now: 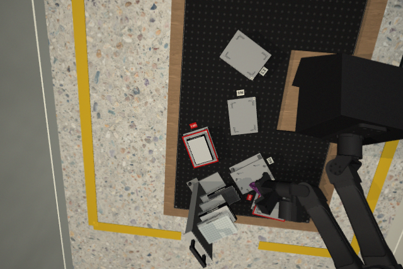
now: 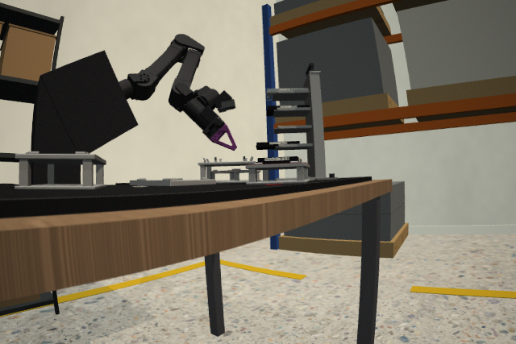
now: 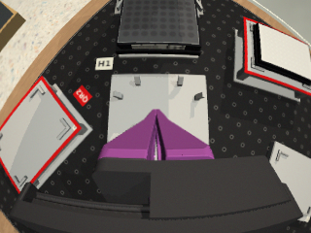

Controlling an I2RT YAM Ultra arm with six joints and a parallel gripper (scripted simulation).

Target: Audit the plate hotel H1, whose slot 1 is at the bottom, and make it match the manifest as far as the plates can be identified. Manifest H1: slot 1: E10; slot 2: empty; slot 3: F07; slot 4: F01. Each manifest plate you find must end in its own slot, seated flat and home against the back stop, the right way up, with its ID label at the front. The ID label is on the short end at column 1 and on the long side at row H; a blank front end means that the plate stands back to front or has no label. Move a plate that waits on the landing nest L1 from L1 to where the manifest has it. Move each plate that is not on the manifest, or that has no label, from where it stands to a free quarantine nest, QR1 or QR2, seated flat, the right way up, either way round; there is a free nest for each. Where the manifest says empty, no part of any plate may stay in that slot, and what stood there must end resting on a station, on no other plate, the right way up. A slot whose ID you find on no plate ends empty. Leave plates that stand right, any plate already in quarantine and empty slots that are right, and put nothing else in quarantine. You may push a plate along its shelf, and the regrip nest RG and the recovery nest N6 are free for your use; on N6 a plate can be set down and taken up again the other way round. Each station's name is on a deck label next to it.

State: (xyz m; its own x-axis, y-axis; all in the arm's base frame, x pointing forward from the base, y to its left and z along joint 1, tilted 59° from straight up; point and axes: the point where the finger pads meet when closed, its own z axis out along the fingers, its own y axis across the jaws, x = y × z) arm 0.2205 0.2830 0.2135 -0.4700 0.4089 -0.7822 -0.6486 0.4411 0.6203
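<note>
Now: hand 10 mm past the regrip nest RG, 10 mm to the left of it and 50 mm above it. Round my hand: quarantine nest QR2: 150 mm behind, 140 mm to the left, 70 mm below; H1 deck label: 30 mm ahead, 150 mm to the left, 110 mm below; white well plate: 130 mm ahead, 110 mm to the left, 160 mm above.
</note>
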